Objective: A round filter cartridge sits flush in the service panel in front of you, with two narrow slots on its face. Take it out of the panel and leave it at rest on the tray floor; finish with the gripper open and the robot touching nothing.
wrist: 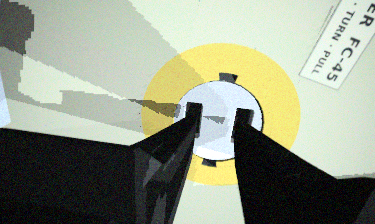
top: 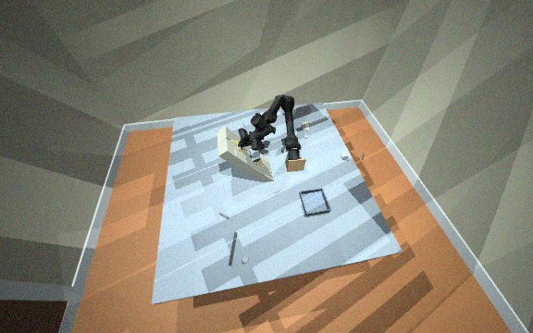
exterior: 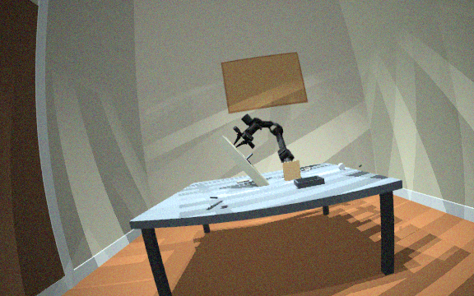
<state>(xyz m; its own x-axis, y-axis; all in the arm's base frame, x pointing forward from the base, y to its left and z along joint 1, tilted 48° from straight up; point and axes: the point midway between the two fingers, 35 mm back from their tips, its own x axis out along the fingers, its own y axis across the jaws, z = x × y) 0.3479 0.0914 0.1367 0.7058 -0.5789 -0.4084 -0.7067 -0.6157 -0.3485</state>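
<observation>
Now: the round filter cartridge 20 mm ahead of my gripper tip and 10 mm below it. Round my gripper tip: tray 370 mm behind, 330 mm to the left, 270 mm below.
</observation>
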